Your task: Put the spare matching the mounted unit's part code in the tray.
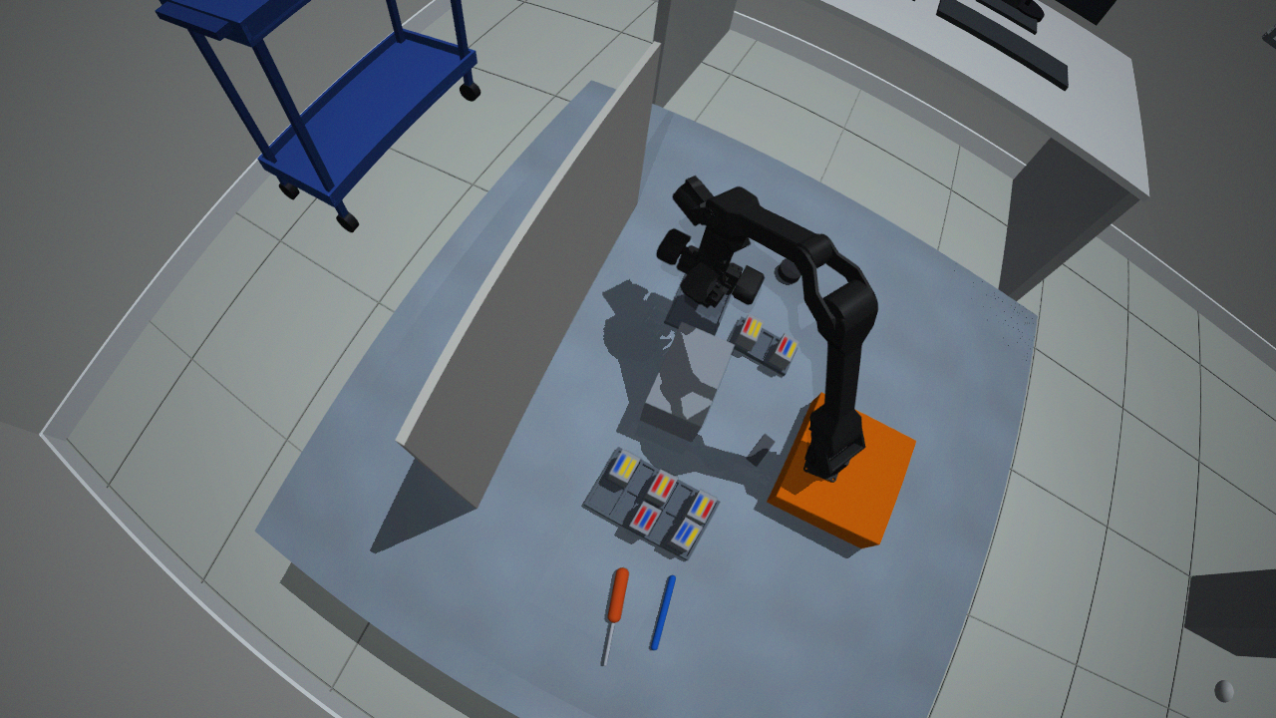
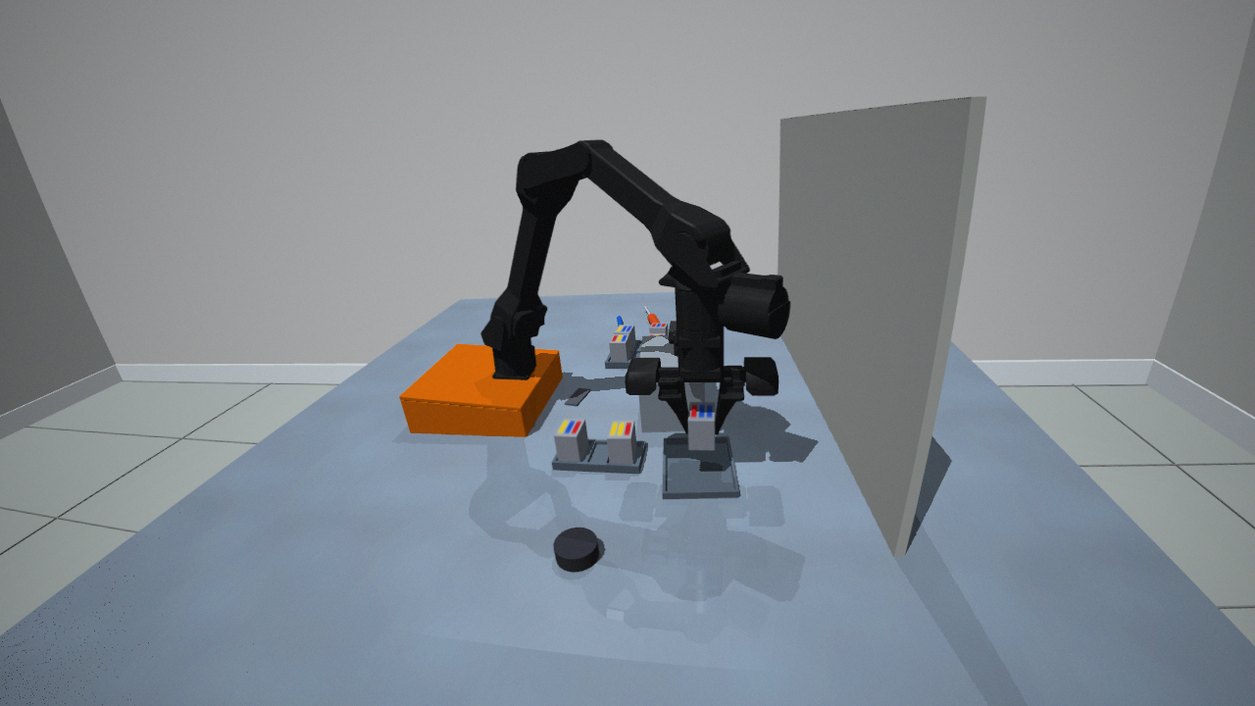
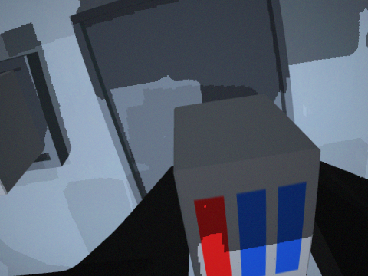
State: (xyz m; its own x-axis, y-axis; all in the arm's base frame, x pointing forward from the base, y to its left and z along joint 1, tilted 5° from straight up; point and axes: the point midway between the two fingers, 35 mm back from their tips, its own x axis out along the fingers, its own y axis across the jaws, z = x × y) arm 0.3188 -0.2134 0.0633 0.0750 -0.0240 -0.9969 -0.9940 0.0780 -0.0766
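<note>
My gripper tip is now 10 mm past the dark tray and 60 mm above it. Also, from my gripper tip: grey spare: 20 mm above; black puck: 150 mm behind, 160 mm to the right, 50 mm below; mounted unit: 40 mm behind, 190 mm to the left, 10 mm below.
</note>
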